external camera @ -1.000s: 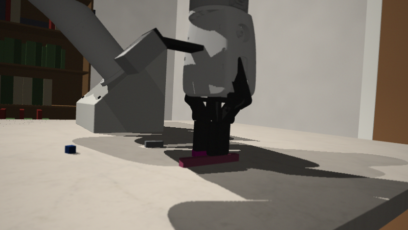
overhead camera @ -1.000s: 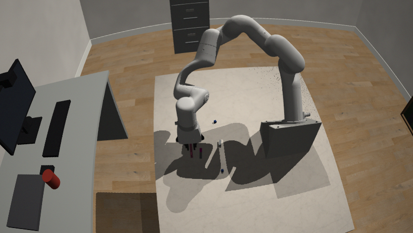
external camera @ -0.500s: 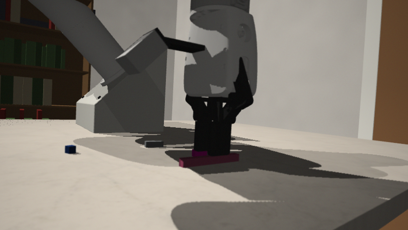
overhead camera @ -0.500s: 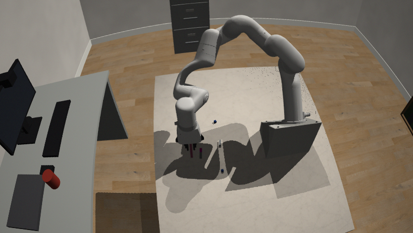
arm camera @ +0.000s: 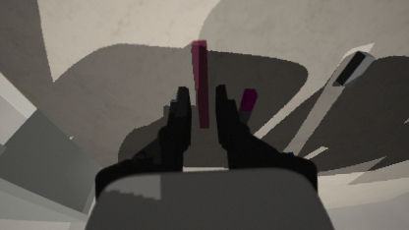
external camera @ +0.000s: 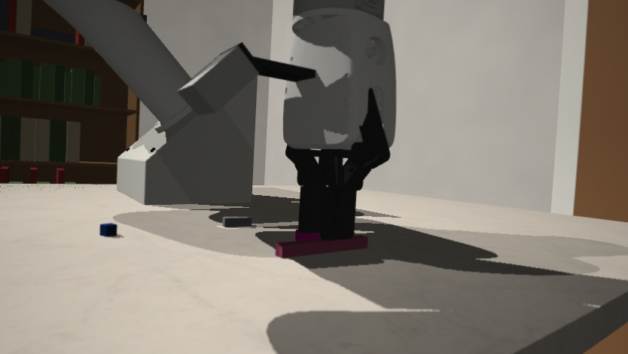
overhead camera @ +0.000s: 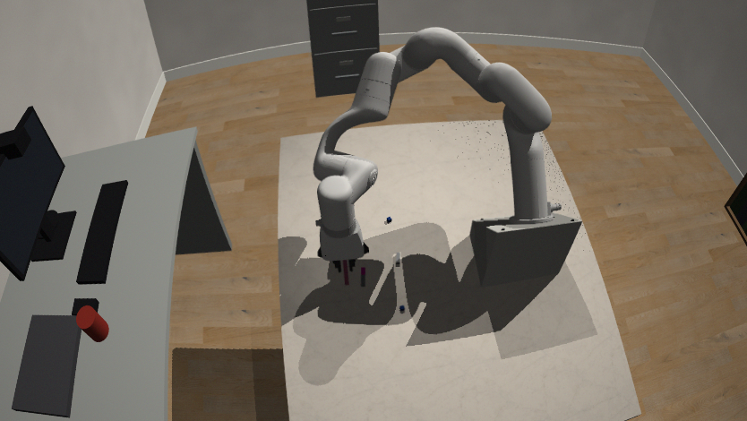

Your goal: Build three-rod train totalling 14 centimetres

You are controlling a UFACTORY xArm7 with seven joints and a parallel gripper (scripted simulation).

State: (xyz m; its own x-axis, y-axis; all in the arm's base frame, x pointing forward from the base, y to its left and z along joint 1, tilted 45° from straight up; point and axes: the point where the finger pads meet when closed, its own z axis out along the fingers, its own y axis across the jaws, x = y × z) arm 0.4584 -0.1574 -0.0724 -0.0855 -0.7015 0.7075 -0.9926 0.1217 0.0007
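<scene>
Now: the pink rod 3 cm below my hand. Also, from my hand: magenta rod: 4 cm behind, 2 cm to the left, 3 cm below; then grey rod: 14 cm behind, 1 cm to the right, 3 cm below.
</scene>
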